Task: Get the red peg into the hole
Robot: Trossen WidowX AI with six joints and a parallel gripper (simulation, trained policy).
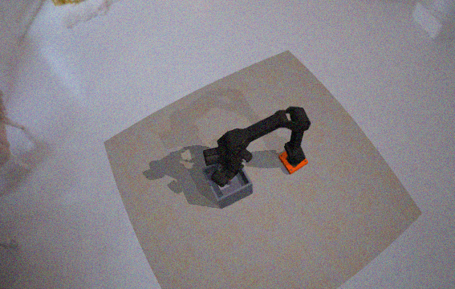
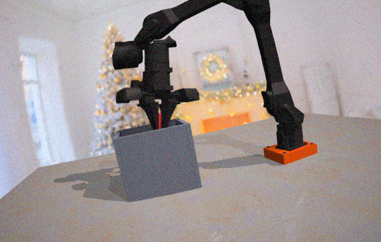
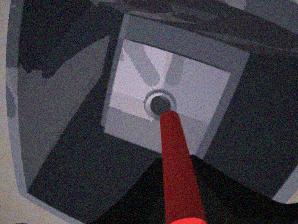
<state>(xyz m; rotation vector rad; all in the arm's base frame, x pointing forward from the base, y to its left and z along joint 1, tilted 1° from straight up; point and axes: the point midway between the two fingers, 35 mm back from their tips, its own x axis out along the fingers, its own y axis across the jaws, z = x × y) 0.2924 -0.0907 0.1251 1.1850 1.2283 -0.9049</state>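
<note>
Now: gripper tip 10 mm to the left of the red peg and 10 mm below it.
</note>
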